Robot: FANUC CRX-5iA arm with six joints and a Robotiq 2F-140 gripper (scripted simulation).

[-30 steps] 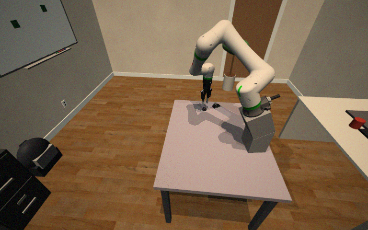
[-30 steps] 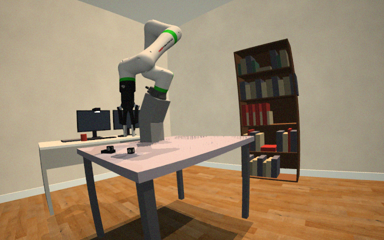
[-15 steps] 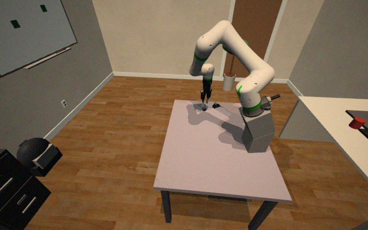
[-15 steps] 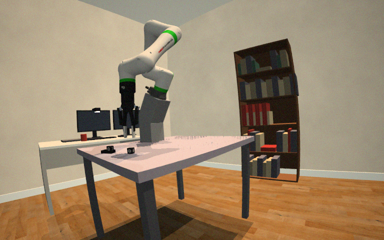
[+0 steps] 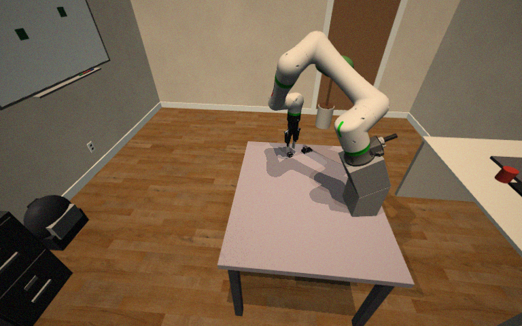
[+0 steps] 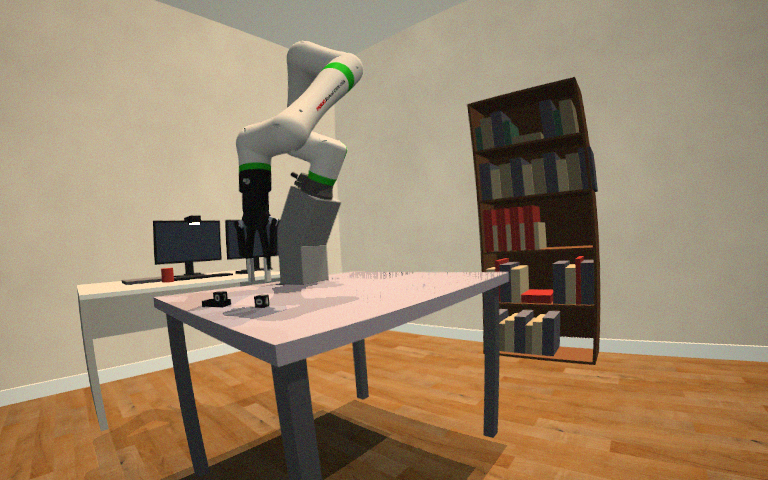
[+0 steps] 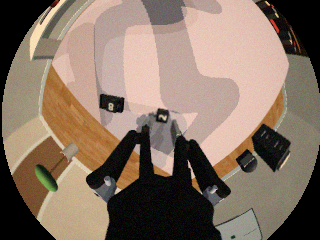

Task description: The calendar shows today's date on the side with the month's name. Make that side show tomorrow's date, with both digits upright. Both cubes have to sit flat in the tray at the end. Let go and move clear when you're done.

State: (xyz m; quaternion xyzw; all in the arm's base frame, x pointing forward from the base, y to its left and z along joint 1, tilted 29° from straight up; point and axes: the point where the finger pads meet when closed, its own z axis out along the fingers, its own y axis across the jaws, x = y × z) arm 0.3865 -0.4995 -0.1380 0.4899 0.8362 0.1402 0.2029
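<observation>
Right now my hand is 90 mm above the black digit cube.
</observation>
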